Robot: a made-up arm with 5 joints.
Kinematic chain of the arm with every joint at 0, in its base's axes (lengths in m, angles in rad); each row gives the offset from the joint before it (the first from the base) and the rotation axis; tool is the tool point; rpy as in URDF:
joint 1: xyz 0.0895 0 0.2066 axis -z
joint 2: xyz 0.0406 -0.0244 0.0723 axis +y
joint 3: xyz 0.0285 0 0.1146 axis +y
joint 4: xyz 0.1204 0 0.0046 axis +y
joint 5: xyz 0.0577 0.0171 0 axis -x
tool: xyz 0 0 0 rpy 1.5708 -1.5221 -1.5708
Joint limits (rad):
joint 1: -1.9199..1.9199
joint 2: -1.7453..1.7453
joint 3: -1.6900..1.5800
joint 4: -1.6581..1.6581
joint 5: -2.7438..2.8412
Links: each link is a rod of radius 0.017 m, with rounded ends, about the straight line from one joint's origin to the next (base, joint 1, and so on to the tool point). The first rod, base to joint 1, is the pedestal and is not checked.
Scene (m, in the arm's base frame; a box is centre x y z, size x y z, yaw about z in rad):
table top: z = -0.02
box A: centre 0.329 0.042 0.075 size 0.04 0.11 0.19 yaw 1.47
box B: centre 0 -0.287 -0.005 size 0.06 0.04 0.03 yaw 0.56
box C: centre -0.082 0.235 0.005 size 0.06 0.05 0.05 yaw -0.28
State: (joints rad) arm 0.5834 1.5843 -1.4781 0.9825 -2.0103
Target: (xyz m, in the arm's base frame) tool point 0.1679 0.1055 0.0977
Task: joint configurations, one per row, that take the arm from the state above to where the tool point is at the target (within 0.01 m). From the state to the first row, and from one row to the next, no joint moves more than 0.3 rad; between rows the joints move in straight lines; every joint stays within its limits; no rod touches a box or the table.
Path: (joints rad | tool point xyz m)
1: 0.3060 1.4647 -1.4977 1.1415 -1.9436 | 0.3767 -0.0984 0.2196
2: 0.0285 1.3450 -1.5172 1.3006 -1.8769 | 0.3904 -0.0159 0.2498
3: -0.2489 1.2254 -1.5368 1.4596 -1.8102 | 0.3772 0.0656 0.2795
4: -0.5263 1.1058 -1.5563 1.6187 -1.7435 | 0.3394 0.1368 0.3083
5: -0.6416 1.2656 -1.2801 1.5935 -1.8102 | 0.3168 0.1607 0.2348
6: -0.7568 1.4255 -1.0038 1.5683 -1.8769 | 0.2736 0.1638 0.1695
7: -0.8720 1.5854 -0.7275 1.5431 -1.9436 | 0.2202 0.1441 0.1217
8: -0.9873 1.7453 -0.4513 1.5180 -2.0103 | 0.1679 0.1055 0.0977

